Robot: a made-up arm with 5 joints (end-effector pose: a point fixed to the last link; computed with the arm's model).
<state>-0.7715 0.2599 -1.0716 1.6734 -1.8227</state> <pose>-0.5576 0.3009 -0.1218 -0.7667 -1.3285 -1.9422</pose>
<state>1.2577 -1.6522 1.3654 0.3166 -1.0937</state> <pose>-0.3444 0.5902 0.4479 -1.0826 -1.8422 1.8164</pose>
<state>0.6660 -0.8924 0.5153 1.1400 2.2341</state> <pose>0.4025 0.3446 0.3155 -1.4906 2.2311 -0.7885</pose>
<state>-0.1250 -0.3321 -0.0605 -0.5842 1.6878</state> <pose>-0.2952 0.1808 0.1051 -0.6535 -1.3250 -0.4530</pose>
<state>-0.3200 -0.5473 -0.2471 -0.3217 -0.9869</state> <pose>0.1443 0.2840 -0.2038 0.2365 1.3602 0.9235</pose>
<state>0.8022 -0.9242 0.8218 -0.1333 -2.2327</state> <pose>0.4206 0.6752 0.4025 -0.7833 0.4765 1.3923</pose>
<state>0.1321 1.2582 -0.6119 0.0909 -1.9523</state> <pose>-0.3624 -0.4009 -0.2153 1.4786 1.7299 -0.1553</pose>
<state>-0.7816 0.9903 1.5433 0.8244 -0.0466</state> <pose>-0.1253 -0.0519 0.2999 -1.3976 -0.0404 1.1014</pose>
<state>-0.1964 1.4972 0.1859 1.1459 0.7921</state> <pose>-0.2392 -0.4141 0.4447 -0.8901 -0.1291 0.3133</pose>
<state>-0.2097 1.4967 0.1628 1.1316 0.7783</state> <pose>-0.2376 -0.4191 0.4434 -0.8766 -0.0979 0.2944</pose>
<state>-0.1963 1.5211 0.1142 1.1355 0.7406</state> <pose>-0.2406 -0.4335 0.4418 -0.8457 -0.0454 0.2444</pose>
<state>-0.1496 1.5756 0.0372 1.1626 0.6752</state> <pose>-0.2528 -0.4594 0.4379 -0.7876 0.0230 0.1596</pose>
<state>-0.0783 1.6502 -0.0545 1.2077 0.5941</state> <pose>-0.2769 -0.4916 0.4280 -0.7019 0.0838 0.0584</pose>
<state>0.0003 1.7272 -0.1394 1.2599 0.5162</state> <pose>-0.3079 -0.5201 0.4114 -0.6059 0.1174 -0.0313</pose>
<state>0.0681 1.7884 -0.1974 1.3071 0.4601</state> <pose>-0.3347 -0.5378 0.3937 -0.5293 0.1211 -0.0893</pose>
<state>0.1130 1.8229 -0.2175 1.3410 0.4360</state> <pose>-0.3489 -0.5436 0.3831 -0.4953 0.1058 -0.1105</pose>
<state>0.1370 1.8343 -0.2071 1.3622 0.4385</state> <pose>-0.3517 -0.5414 0.3817 -0.4996 0.0824 -0.1056</pose>
